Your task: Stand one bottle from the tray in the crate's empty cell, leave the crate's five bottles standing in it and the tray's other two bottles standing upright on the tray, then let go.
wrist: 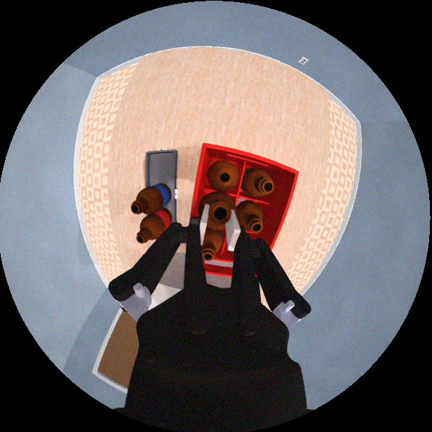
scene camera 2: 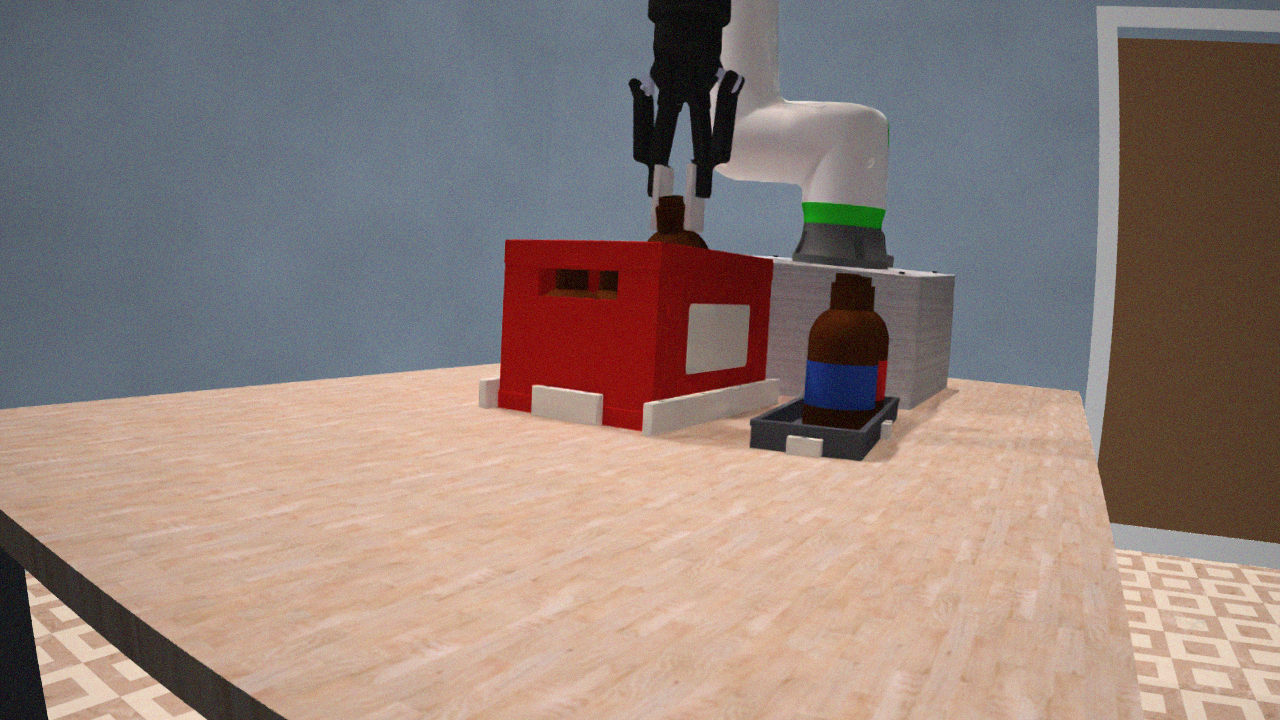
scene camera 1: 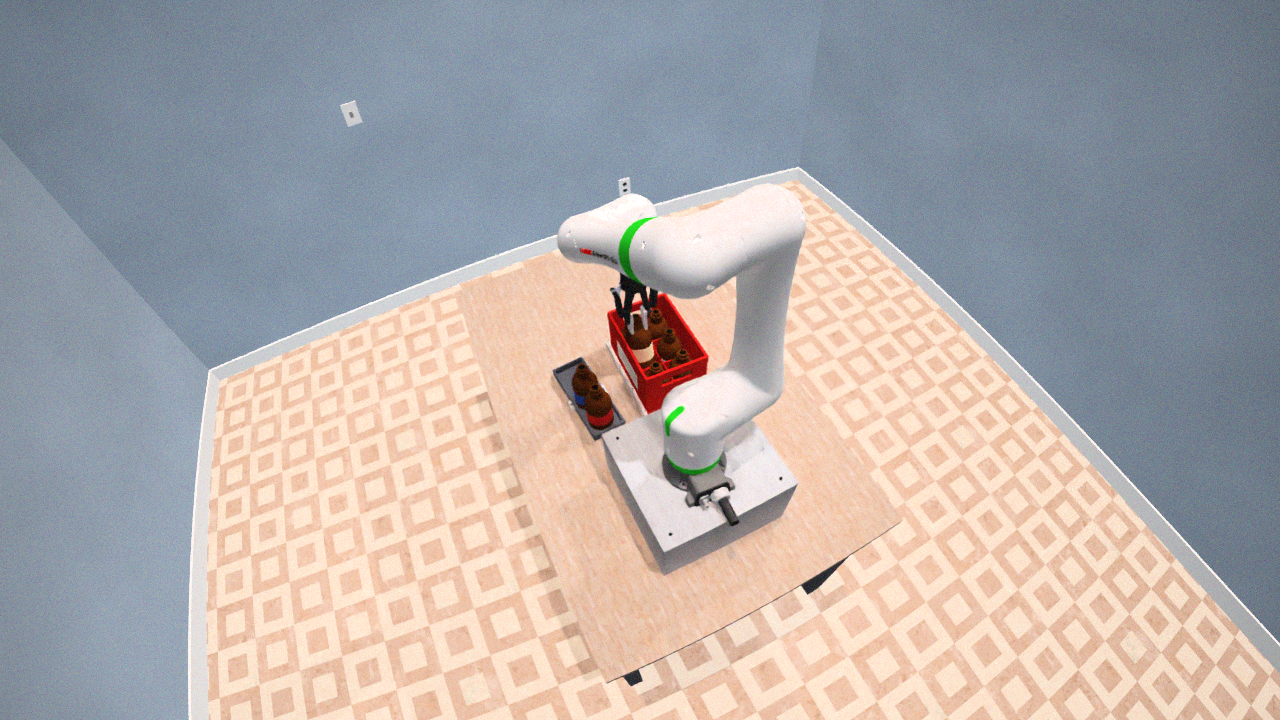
Labels:
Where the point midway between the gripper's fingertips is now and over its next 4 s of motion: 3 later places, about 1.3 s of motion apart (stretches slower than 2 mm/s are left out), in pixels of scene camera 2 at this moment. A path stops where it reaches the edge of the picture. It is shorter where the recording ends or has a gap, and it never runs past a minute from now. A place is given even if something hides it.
My gripper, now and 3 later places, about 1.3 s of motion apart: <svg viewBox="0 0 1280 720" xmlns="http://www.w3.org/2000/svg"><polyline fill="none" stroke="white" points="676,230 677,237 679,269 680,277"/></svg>

